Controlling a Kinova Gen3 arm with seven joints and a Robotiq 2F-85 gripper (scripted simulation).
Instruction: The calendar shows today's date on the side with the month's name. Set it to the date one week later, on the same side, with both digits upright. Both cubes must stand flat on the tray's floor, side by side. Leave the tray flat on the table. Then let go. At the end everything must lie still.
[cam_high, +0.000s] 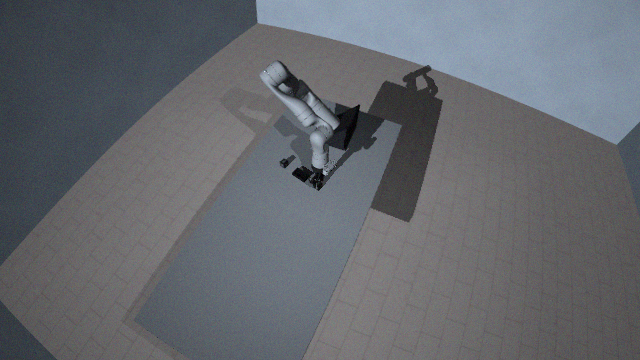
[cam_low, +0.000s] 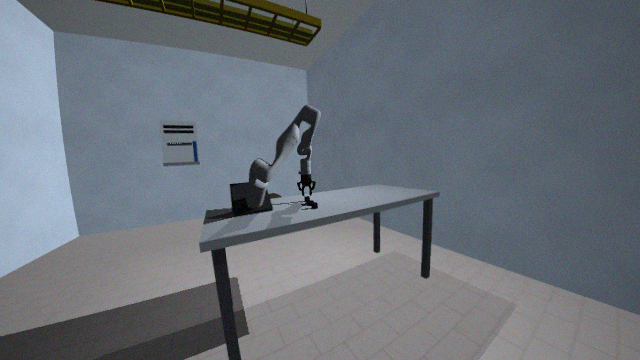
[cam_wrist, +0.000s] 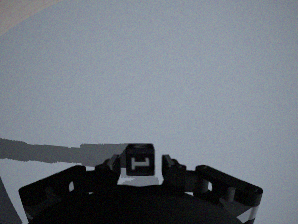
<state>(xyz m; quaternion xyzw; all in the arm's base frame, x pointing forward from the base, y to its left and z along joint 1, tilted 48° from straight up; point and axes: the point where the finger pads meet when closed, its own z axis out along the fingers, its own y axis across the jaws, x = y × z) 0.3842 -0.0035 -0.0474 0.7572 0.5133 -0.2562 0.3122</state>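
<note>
The dark calendar tray lies 40 mm behind my hand, 100 mm to the right of it and 40 mm below it.
</note>
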